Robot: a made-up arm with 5 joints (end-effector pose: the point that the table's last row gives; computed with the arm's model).
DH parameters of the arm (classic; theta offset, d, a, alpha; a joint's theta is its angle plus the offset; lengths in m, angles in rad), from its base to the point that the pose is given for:
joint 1: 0 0.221 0 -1.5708
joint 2: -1.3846 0 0.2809 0
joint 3: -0.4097 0 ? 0
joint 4: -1.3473 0 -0.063 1.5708
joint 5: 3.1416 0.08 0 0
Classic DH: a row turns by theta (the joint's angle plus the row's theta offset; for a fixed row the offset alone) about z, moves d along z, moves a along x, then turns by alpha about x.
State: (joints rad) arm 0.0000 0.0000 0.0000 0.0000 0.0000
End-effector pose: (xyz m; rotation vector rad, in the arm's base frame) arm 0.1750 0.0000 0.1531 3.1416 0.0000 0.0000
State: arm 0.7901 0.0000 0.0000 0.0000 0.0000
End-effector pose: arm 0.1232 0.1243 0.1531 2.8996 1.2090 0.0000
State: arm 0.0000 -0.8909 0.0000 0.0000 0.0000
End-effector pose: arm 0.1628 0.0000 0.3144 2.8350 0.0000 1.3536
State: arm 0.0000 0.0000 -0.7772 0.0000 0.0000
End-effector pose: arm 0.3809 0.0000 0.3381 2.9073 0.0000 1.1903
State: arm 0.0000 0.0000 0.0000 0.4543 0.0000
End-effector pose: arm 0.1335 0.0000 0.1335 3.0609 0.0000 -0.7075
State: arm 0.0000 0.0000 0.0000 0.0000 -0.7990
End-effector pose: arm 0.1750 0.0000 0.1531 2.8942 1.2219 0.0000
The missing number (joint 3, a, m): -0.2707
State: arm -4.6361 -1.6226 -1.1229 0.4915 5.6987
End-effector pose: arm 0.0160 -0.2090 0.6247 -0.4650 -0.9504 -1.9187
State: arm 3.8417 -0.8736 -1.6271 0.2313 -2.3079
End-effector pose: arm 0.0365 0.0308 0.7853 0.9656 -0.0646 -1.4953
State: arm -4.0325 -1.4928 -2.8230 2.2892 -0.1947
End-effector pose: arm 0.3104 -0.3839 0.4328 -0.3979 -1.0965 -0.9664
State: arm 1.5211 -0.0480 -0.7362 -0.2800 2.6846
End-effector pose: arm 0.0183 0.3677 0.3710 -1.7905 1.1776 0.6401
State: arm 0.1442 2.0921 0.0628 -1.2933 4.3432
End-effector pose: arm -0.0589 -0.0086 0.0340 -1.2008 -2.0555 0.6819
